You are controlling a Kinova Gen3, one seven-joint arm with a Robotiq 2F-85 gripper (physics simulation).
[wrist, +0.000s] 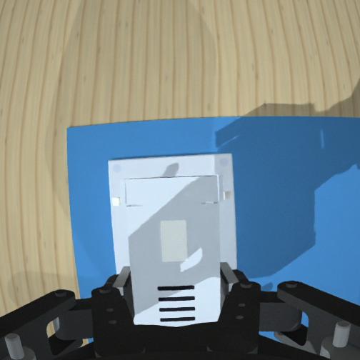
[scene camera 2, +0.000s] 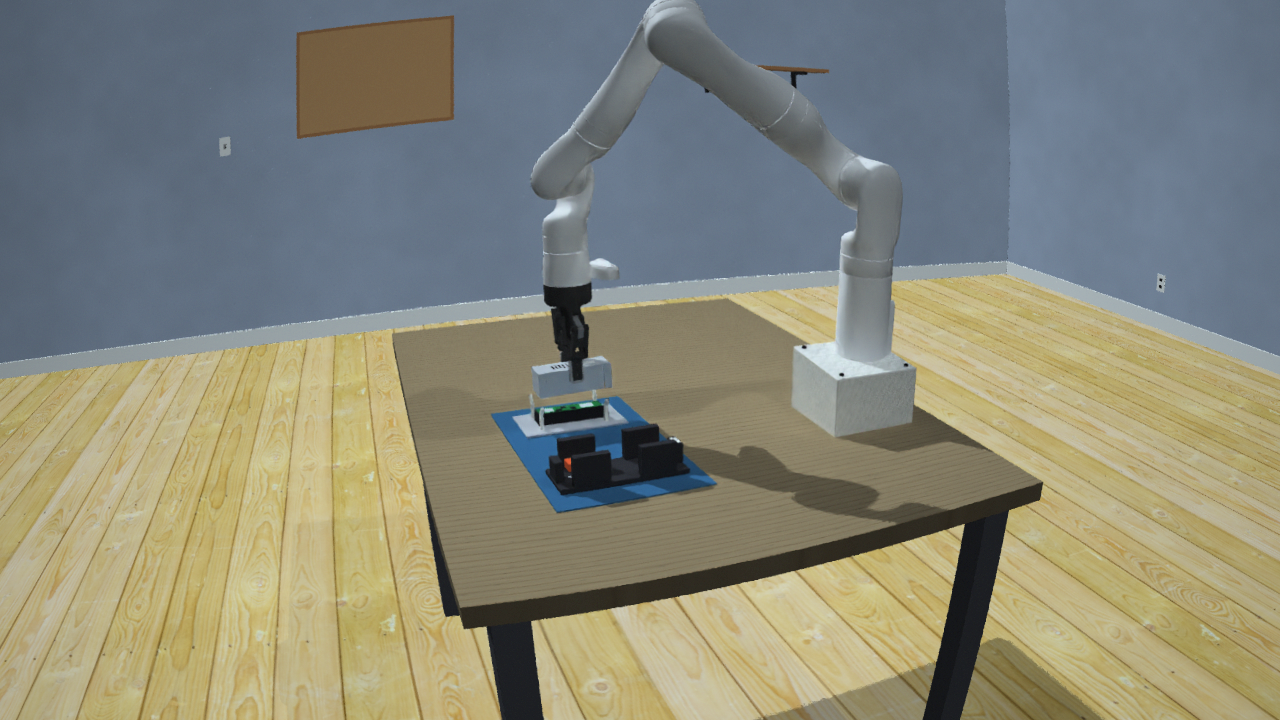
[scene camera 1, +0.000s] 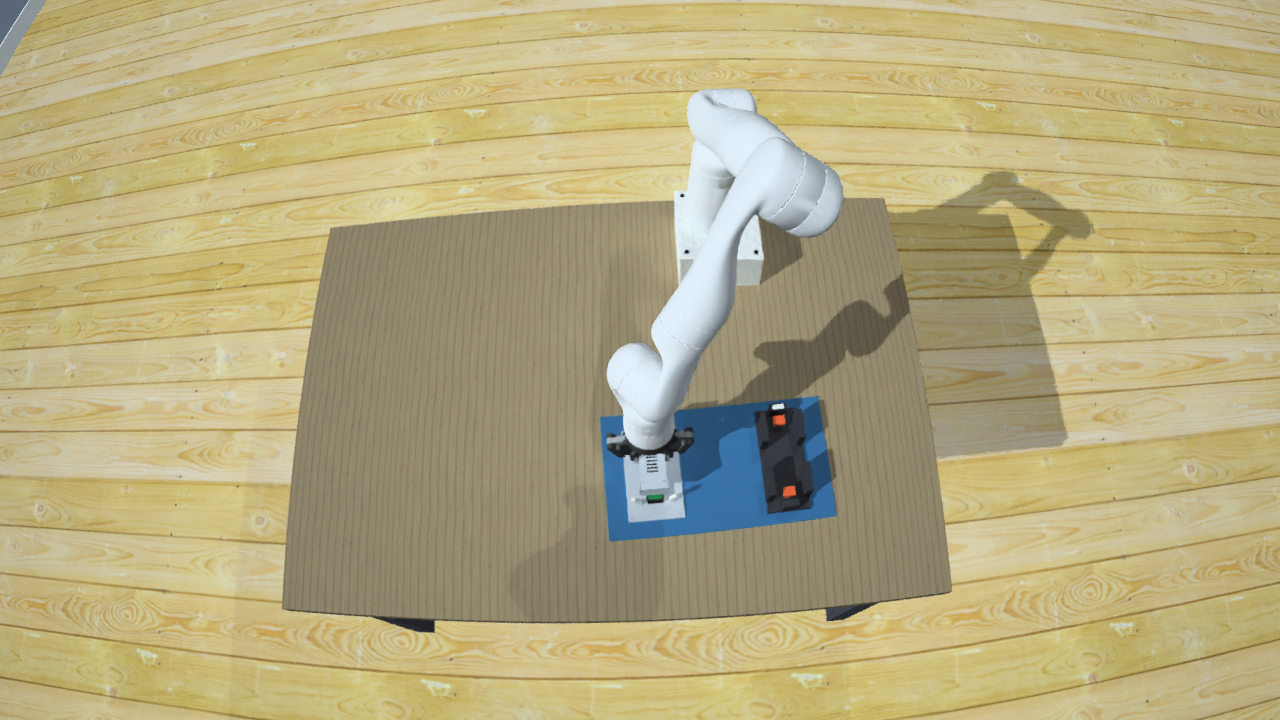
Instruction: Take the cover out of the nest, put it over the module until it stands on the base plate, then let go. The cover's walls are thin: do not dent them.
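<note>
The light grey cover [scene camera 1: 654,474] [scene camera 2: 553,382] [wrist: 174,240] is level between my fingers, slots facing up. My gripper [scene camera 2: 576,371] [wrist: 175,280] is shut on its two long side walls. The cover is in the air above the module [scene camera 1: 654,497] [scene camera 2: 569,412], a green-topped black block; a gap shows in scene camera 2. The module stands on the white base plate [scene camera 1: 657,514] [scene camera 2: 528,428] [wrist: 120,230] between thin upright posts [scene camera 2: 606,410] [wrist: 227,195]. The cover hides the module in the wrist view. Small steps show in the cover's side edges; I cannot tell whether they are dents. The black nest [scene camera 1: 785,465] [scene camera 2: 660,458] holds no cover.
The base plate and nest are on a blue mat [scene camera 1: 725,483] [scene camera 2: 528,452] [wrist: 92,200] on the brown table [scene camera 1: 447,402] [scene camera 2: 760,483] [wrist: 150,60]. The nest has tall black walls and orange pads [scene camera 1: 789,491]. The robot's white base block [scene camera 1: 720,271] [scene camera 2: 853,394] stands at the table's far side.
</note>
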